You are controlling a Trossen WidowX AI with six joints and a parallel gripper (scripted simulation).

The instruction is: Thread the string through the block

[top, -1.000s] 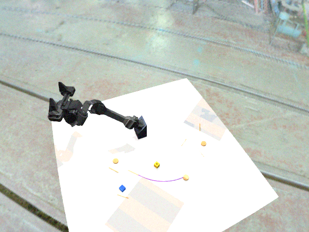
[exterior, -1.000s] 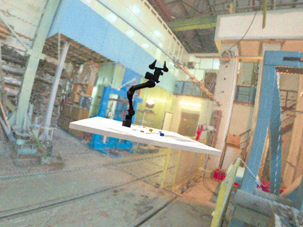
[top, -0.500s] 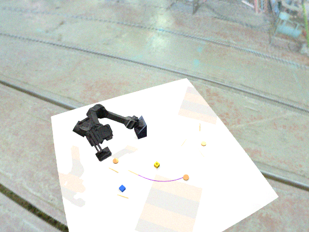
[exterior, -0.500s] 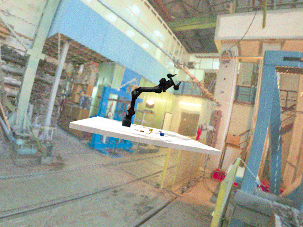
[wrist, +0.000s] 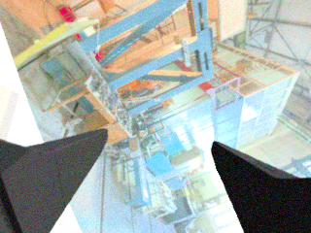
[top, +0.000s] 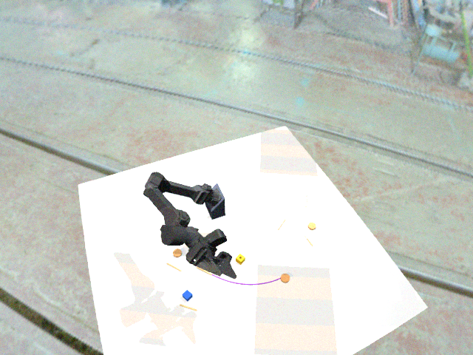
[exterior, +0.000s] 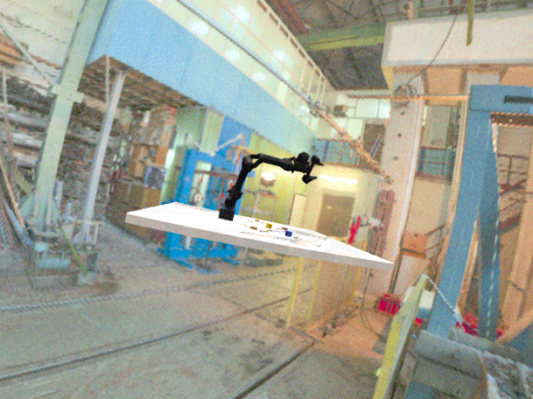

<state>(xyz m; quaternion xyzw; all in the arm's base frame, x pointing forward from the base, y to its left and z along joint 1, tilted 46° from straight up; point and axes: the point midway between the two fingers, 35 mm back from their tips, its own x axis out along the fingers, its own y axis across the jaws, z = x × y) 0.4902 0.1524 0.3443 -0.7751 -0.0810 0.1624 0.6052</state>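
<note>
The yellow wooden block lies 240 mm behind my gripper tip, 140 mm to the left of it and 430 mm below it. Round my gripper tip: blue cube 160 mm behind, 120 mm to the right, 430 mm below; thin wooden stick 230 mm behind, 10 mm to the right, 440 mm below; round button 90 mm behind, 290 mm to the left, 440 mm below.
</note>
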